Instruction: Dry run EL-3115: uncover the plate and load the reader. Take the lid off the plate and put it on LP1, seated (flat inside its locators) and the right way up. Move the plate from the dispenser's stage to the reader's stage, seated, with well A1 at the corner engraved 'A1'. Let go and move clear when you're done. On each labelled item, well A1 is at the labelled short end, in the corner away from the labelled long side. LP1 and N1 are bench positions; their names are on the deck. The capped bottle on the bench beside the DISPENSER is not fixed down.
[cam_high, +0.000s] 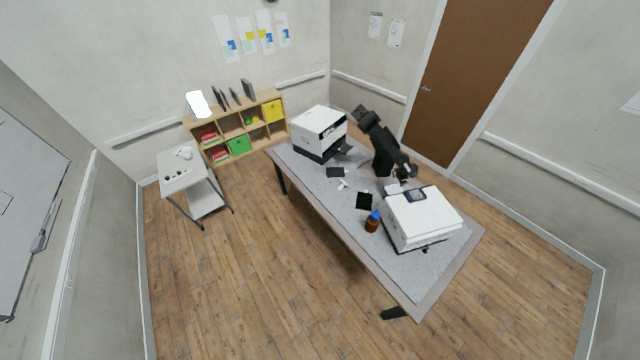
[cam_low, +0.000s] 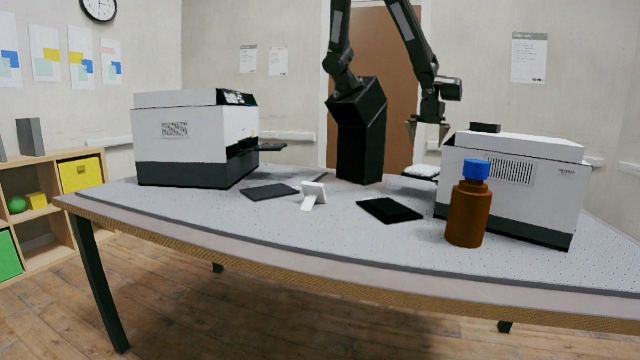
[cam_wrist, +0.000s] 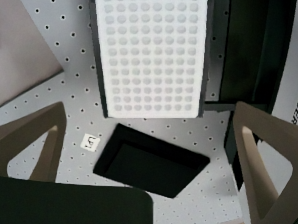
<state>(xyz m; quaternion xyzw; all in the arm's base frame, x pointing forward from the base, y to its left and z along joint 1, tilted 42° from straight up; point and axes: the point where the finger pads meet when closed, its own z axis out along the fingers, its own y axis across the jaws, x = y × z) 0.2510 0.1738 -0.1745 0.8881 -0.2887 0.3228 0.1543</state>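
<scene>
My gripper is now 9 cm above the white well plate.
</scene>
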